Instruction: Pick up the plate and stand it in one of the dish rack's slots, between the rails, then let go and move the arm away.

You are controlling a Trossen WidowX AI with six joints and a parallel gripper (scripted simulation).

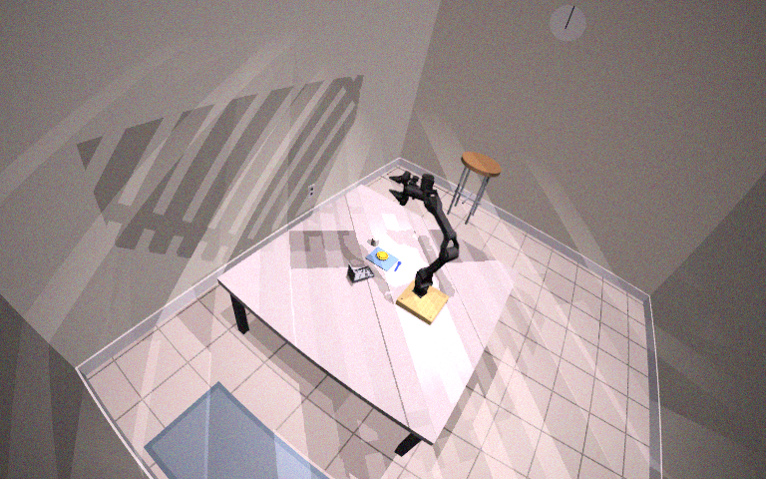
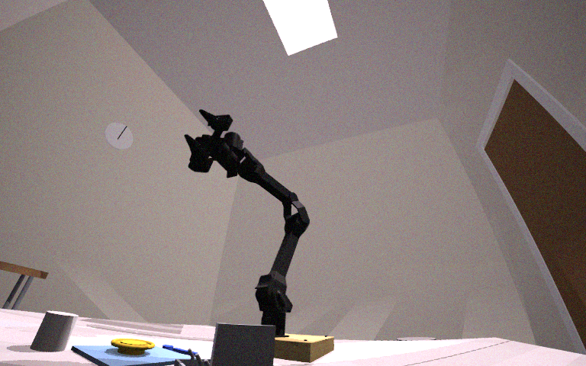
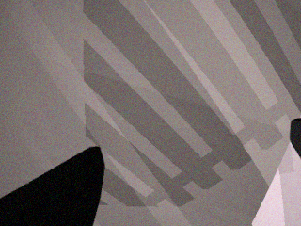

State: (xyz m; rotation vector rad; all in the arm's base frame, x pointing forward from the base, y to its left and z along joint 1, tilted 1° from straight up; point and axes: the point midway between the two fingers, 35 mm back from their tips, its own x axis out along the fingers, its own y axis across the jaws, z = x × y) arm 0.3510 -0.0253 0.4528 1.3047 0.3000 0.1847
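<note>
Now: gripper tip 48 cm above the yellow plate, 6 cm past it and 3 cm to the left of it. Round my gripper tip: grey dish rack 47 cm below, 17 cm to the left, 8 cm behind; then blue mat 49 cm below, 6 cm behind, 3 cm to the right; then cup 47 cm below, 8 cm to the right, 5 cm ahead.
</note>
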